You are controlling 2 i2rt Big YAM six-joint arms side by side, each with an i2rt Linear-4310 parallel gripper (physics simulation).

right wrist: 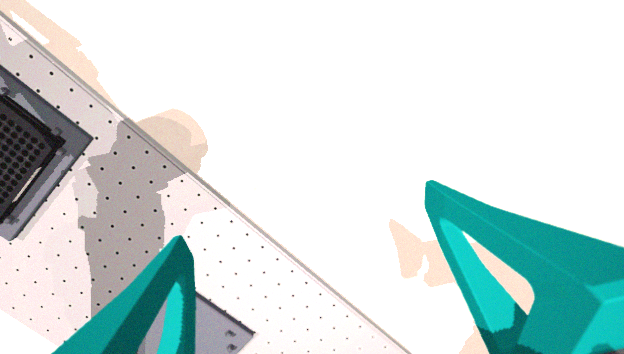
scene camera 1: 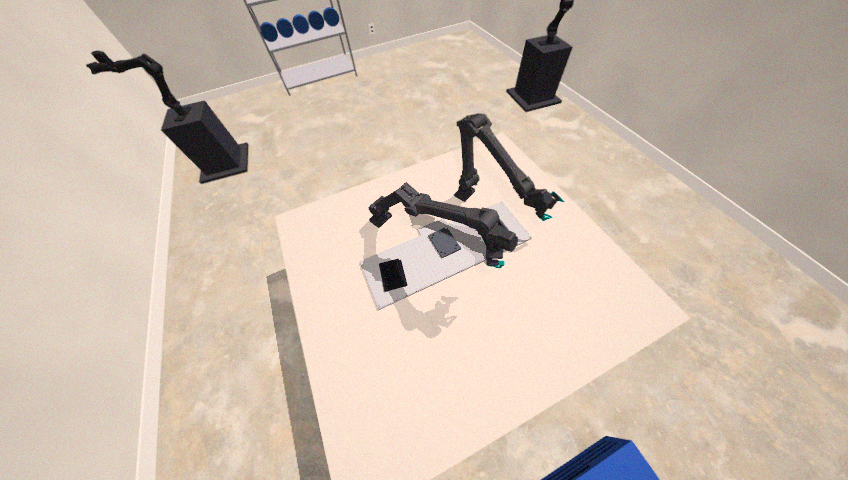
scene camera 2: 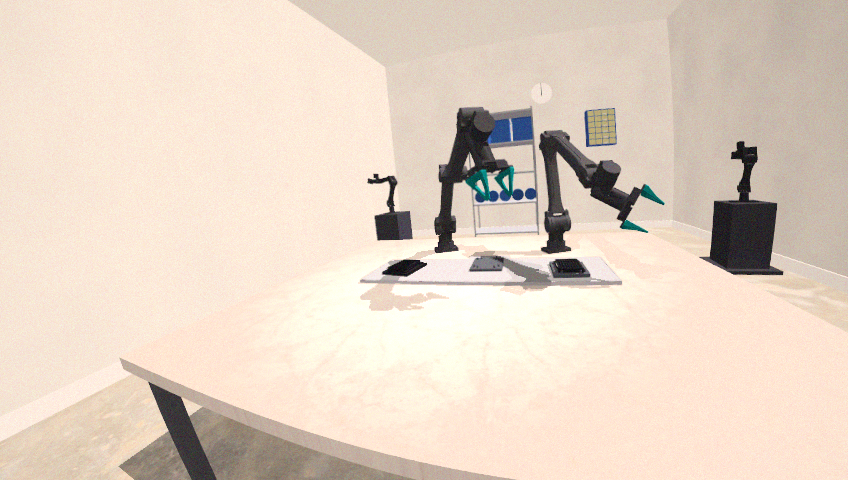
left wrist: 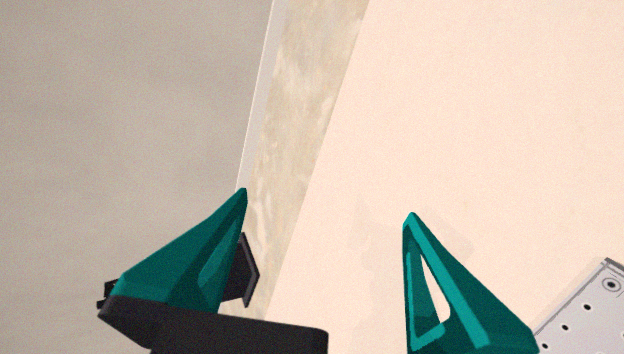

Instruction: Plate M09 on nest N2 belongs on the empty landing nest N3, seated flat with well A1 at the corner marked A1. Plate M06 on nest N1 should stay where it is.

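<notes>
A black plate [scene camera 1: 392,274] [scene camera 2: 404,267] lies at the left end of the perforated board [scene camera 1: 419,267] [scene camera 2: 445,272] [left wrist: 595,325]. A second dark well plate [scene camera 2: 569,265] [right wrist: 17,150] sits on a grey nest at the board's right end, hidden by the right arm in scene camera 1. An empty grey nest [scene camera 1: 445,242] [scene camera 2: 486,265] [right wrist: 215,322] lies between them. Labels and the A1 mark are not readable. My right gripper [scene camera 1: 497,263] [scene camera 2: 497,196] [right wrist: 307,219] is open and empty, high above the board's front edge. My left gripper [scene camera 1: 555,208] [scene camera 2: 655,217] [left wrist: 327,206] is open and empty, right of the board.
The board lies on a pale table [scene camera 1: 476,368] [scene camera 2: 416,368] in front of both arm bases. The right arm reaches across above the board's right part. Arm shadows fall on board and table. Two pedestals with arms [scene camera 1: 205,139] [scene camera 1: 541,71] and a shelf rack [scene camera 1: 270,59] stand beyond the table.
</notes>
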